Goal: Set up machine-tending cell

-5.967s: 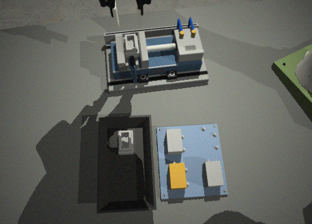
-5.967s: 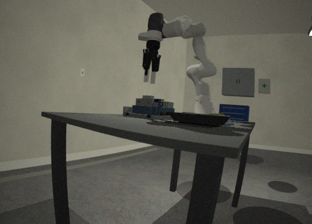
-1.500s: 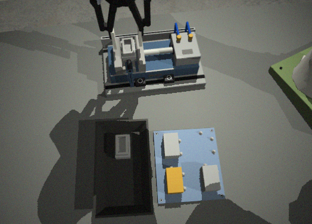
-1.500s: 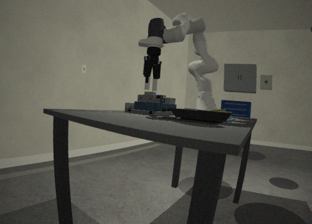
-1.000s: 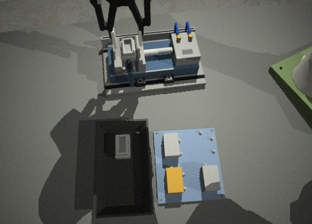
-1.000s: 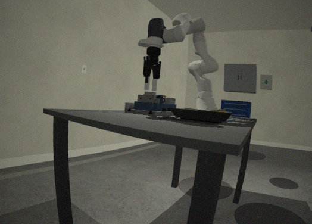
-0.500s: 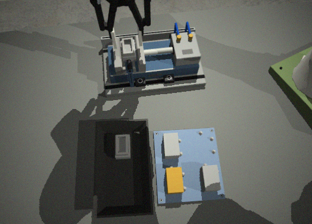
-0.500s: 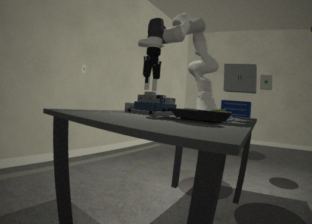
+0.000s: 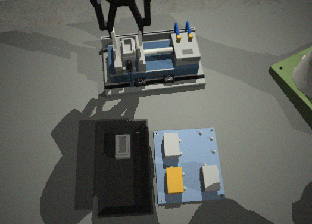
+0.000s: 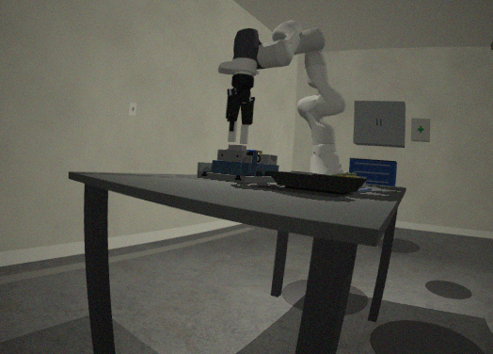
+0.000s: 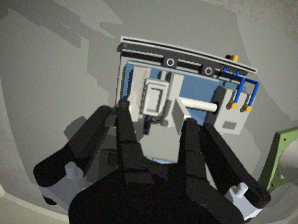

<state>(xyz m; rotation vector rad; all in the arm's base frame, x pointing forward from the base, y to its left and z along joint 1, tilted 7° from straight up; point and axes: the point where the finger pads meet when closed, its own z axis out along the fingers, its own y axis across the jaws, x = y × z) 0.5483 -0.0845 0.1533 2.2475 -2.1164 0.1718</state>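
My gripper is now 3 cm past the moving jaw and 8 cm above it. The rest, counted from my hand: work stop 5 cm to the left, 6 cm below; then fixed jaw 3 cm ahead, 1 cm to the left, 8 cm below; then vise 7 cm behind, 11 cm below.
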